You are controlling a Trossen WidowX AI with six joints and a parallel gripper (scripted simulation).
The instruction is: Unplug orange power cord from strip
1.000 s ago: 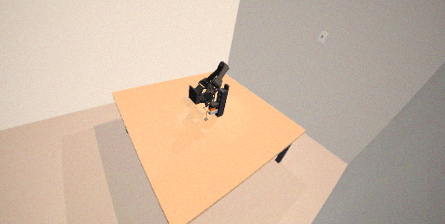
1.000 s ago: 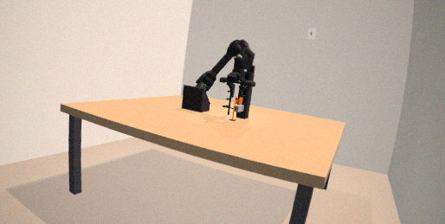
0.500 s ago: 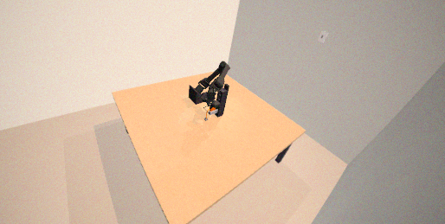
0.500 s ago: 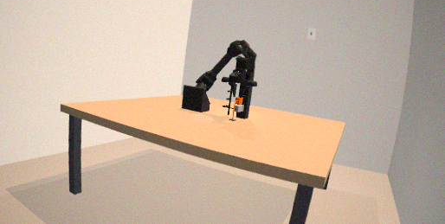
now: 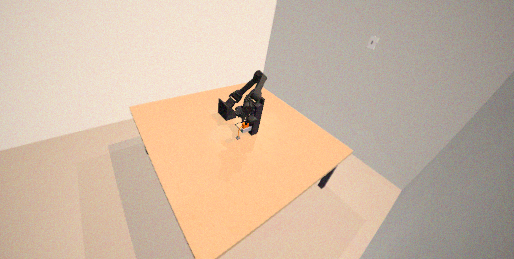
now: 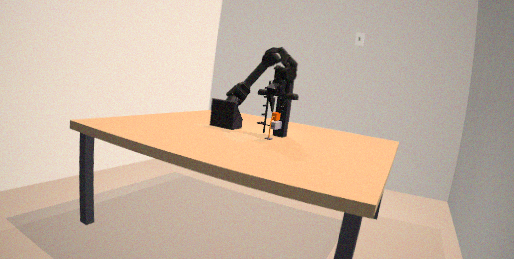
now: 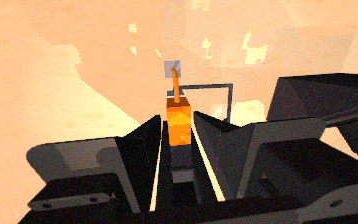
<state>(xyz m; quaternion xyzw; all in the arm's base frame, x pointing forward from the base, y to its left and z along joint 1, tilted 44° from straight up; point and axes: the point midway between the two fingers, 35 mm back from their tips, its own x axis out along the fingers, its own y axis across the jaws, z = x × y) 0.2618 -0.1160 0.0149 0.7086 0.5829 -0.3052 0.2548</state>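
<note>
Now: gripper tip 30 mm to the right of the orange plug and 10 mm above it.
</note>
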